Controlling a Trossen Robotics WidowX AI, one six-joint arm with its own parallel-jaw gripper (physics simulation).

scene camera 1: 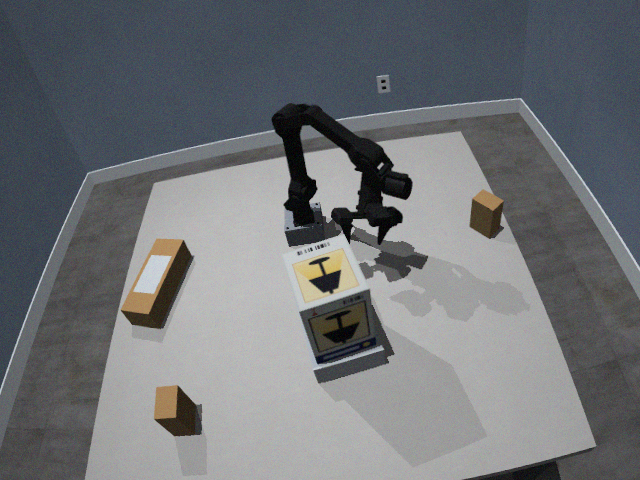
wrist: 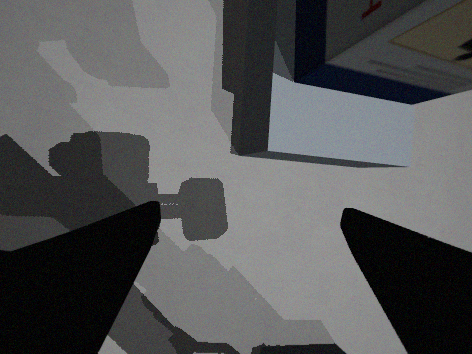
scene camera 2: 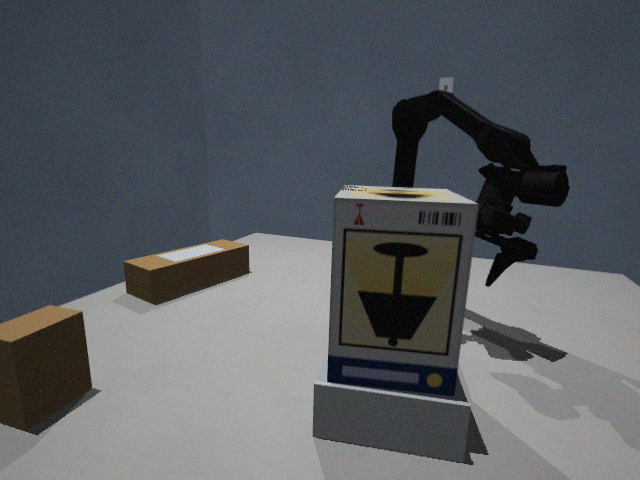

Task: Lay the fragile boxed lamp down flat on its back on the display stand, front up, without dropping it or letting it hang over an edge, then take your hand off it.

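Places are measured from the arm's base along level axes (x ahead, y left, z up), in metres.
Where they show: gripper, fingertip midpoint: (scene camera 1: pixel 363 245) (wrist: pixel 251 213); arm's base, origin of the base link: (scene camera 1: pixel 303 218).
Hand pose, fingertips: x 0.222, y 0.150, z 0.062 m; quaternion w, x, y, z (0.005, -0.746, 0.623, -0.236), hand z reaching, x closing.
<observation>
Things, the pixels of their top centre, and the offset from my fingertips.
- boxed lamp, middle of its top: (scene camera 2: pixel 398 192) (scene camera 1: pixel 323 270) dx +0.201, dy -0.116, dz +0.166 m
- long brown carton with a white label, middle of its top: (scene camera 2: pixel 192 252) (scene camera 1: pixel 152 273) dx -0.112, dy -0.652, dz -0.050 m
- small brown carton, middle of its top: (scene camera 2: pixel 32 321) (scene camera 1: pixel 165 402) dx +0.365, dy -0.557, dz -0.010 m
The boxed lamp (scene camera 1: pixel 330 276) (scene camera 2: pixel 403 289) (wrist: pixel 370 82) stands on end on the display stand (scene camera 1: pixel 351 365) (scene camera 2: pixel 390 423) (wrist: pixel 340 125), its blue band at the foot. A lamp picture shows on the side facing scene camera 2 and another on top. Its base lies within the stand's front and side edges in scene camera 2; in the wrist view a strip of bare stand top shows beside it. My gripper (scene camera 1: pixel 364 241) (wrist: pixel 251 213) is open and empty, pointing down above the table beside the box, apart from it. In scene camera 2 one finger shows; the box hides the other.
A long brown carton with a white label (scene camera 1: pixel 154 274) (scene camera 2: pixel 191 252) lies at the left. A small brown carton (scene camera 1: pixel 166 403) (scene camera 2: pixel 41 361) stands at the front left, another (scene camera 1: pixel 483 219) near the right table edge. The arm's base (scene camera 1: pixel 305 235) is behind the box.
</observation>
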